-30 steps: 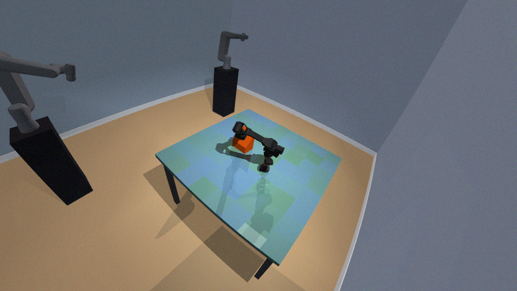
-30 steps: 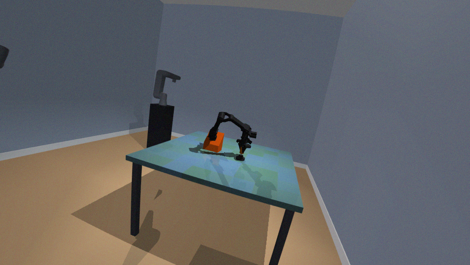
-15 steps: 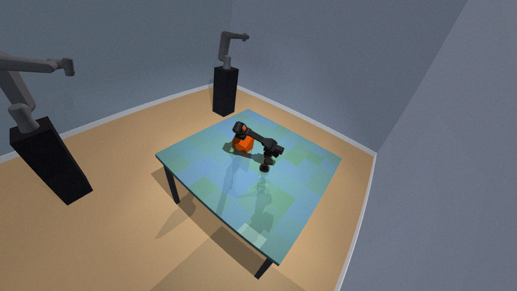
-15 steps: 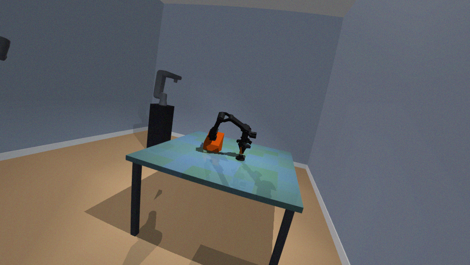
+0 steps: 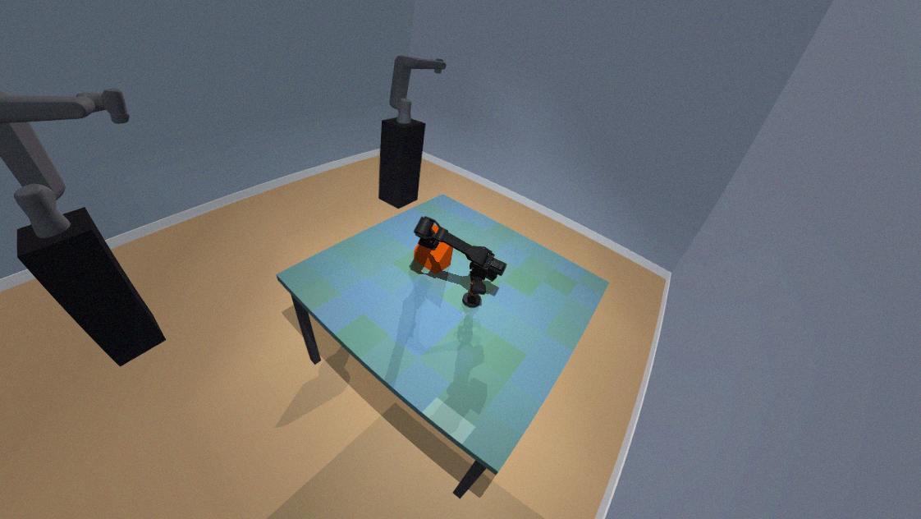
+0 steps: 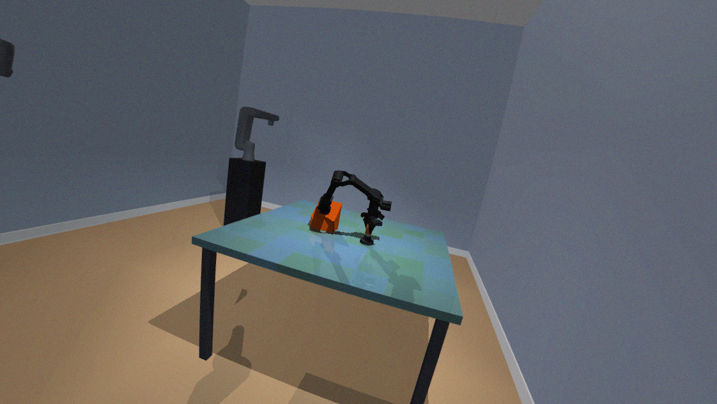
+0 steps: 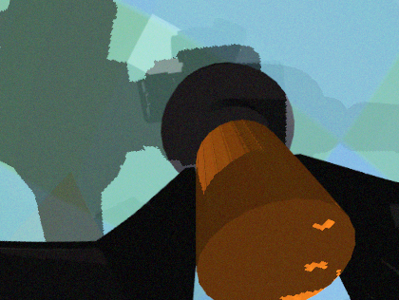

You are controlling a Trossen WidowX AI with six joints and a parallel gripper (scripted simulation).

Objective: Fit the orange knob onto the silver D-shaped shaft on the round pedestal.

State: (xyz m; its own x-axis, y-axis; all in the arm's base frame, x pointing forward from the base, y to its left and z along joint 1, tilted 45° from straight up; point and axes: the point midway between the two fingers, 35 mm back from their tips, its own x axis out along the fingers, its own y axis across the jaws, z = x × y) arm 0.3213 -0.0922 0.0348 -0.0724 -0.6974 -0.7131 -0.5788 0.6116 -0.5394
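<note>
Right now the orange knob is 30 mm above my gripper tip. Round my gripper tip: pedestal 40 mm below.
</note>
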